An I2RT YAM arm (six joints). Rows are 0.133 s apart.
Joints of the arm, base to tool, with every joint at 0 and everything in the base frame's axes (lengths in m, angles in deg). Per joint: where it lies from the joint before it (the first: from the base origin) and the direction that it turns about. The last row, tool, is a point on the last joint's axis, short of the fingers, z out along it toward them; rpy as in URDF.
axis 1: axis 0 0 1 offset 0 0 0.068
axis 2: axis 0 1 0 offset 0.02 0.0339 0.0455
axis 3: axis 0 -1 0 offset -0.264 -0.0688 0
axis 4: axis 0 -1 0 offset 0.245 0.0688 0.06
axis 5: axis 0 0 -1 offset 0.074 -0.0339 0.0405
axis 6: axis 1 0 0 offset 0.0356 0 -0.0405
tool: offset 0 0 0 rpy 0 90 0
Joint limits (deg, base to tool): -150..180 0..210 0..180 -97..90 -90..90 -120..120
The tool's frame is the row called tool.
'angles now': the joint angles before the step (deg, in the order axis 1, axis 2, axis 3, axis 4, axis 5, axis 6). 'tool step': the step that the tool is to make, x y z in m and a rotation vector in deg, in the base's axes. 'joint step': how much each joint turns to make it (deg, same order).
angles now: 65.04, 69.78, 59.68, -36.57, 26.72, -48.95
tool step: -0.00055, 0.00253, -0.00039, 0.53, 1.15, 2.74
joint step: 0.00, 0.18, 0.00, 0.71, -2.81, -1.23
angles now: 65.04, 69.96, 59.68, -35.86, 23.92, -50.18
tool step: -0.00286, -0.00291, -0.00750, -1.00, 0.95, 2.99
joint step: 0.00, -0.88, -2.01, 0.61, -2.38, -2.02
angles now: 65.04, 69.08, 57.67, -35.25, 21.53, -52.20
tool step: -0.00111, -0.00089, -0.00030, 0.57, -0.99, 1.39
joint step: 0.09, -0.79, -0.98, 1.67, -0.43, -1.50
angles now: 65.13, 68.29, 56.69, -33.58, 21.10, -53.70
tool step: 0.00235, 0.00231, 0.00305, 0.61, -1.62, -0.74
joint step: -0.09, 0.35, 0.44, 1.31, 1.31, -0.44
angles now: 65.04, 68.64, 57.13, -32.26, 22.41, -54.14
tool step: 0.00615, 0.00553, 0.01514, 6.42, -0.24, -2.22
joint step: -0.79, 0.53, 2.28, 3.00, -0.60, 3.07
